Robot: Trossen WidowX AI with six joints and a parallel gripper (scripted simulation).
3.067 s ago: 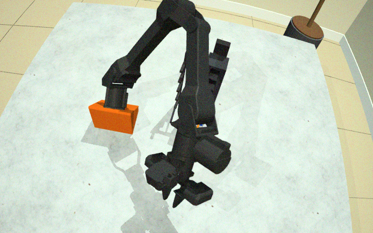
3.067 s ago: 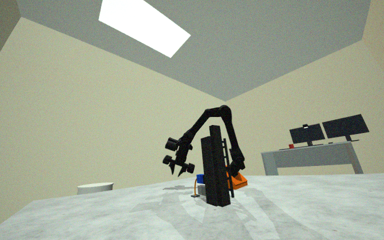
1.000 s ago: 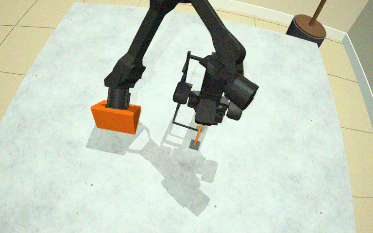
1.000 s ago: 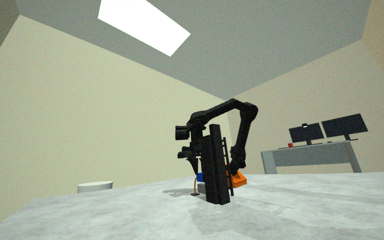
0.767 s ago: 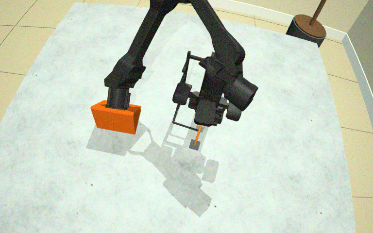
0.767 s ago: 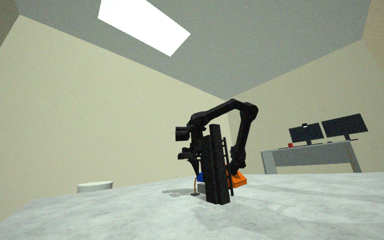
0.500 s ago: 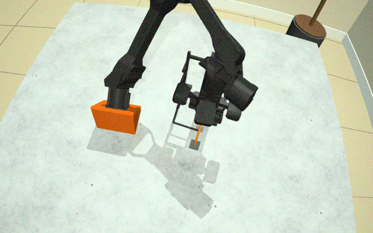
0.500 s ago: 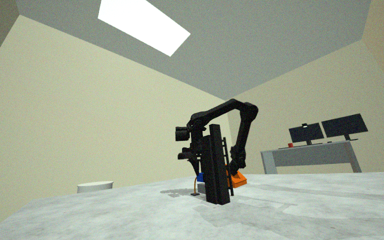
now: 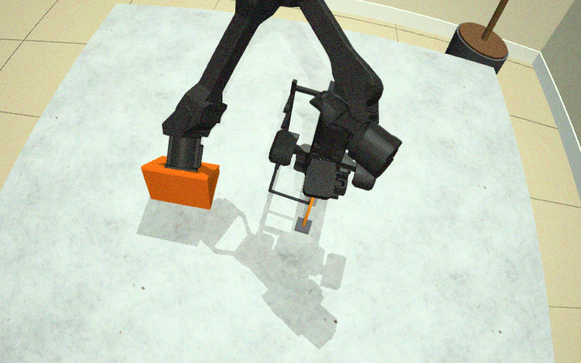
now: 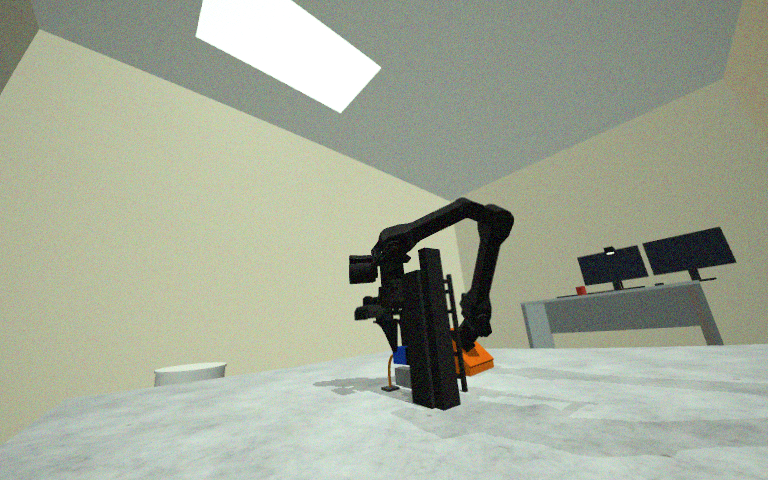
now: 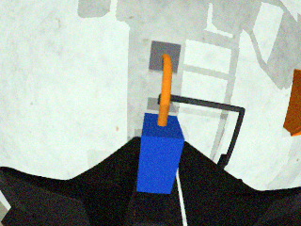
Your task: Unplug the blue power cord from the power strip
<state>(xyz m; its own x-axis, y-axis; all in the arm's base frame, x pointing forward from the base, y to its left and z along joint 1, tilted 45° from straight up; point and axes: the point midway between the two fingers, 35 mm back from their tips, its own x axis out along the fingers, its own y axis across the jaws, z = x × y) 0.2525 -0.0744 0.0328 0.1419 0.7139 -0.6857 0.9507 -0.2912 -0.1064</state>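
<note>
Right now the blue plug is 10 mm ahead of my gripper tip and 30 mm to the left of it. Round my gripper tip: pad 20 mm behind, 50 mm to the right, 80 mm below; then black upright strip 40 mm ahead, 120 mm to the left, 60 mm above.
</note>
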